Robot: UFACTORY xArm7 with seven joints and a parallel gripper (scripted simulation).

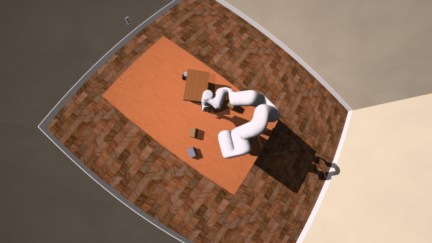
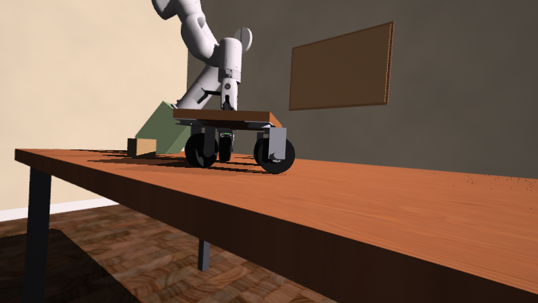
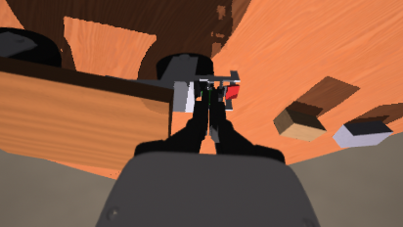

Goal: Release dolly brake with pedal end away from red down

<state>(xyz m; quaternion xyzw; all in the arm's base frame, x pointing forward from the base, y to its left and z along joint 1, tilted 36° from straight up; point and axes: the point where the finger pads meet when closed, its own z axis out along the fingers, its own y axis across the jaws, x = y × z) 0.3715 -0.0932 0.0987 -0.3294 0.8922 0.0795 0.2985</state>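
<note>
Right now my hand is 4 cm above the brake pedal, 1 cm to the right of it and 1 cm past it. Round my hand: grey block: 37 cm to the left, 17 cm behind, 10 cm below.
</note>
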